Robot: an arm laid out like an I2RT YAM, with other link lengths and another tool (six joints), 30 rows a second.
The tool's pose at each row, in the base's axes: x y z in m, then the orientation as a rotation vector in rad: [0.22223 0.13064 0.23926 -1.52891 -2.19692 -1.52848]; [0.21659 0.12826 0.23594 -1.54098 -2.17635 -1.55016]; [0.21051 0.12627 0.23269 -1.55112 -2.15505 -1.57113]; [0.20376 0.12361 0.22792 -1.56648 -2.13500 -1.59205]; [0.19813 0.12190 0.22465 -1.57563 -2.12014 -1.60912]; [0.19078 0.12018 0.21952 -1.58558 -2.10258 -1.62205]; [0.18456 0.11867 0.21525 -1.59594 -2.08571 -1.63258]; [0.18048 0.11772 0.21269 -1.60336 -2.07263 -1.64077]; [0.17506 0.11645 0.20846 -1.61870 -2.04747 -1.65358]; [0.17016 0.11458 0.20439 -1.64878 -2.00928 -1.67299]
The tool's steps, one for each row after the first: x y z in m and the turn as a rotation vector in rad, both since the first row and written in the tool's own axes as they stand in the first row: [-0.00053 -0.00644 -0.00260 -0.01794 0.00192 0.01068]; [-0.00053 -0.01315 -0.00515 -0.03502 0.00529 0.02144]; [-0.00146 -0.02139 -0.00772 -0.05356 0.00428 0.03231]; [-0.00151 -0.02777 -0.00985 -0.06790 0.00481 0.03934]; [-0.00169 -0.03668 -0.01182 -0.07962 0.00621 0.04939]; [-0.00184 -0.04418 -0.01356 -0.08983 0.00698 0.05966]; [-0.00178 -0.04893 -0.01480 -0.09767 0.00792 0.06744]; [-0.00215 -0.05580 -0.01602 -0.11108 0.00896 0.08335]; [-0.00311 -0.06219 -0.01753 -0.13350 0.00537 0.10850]
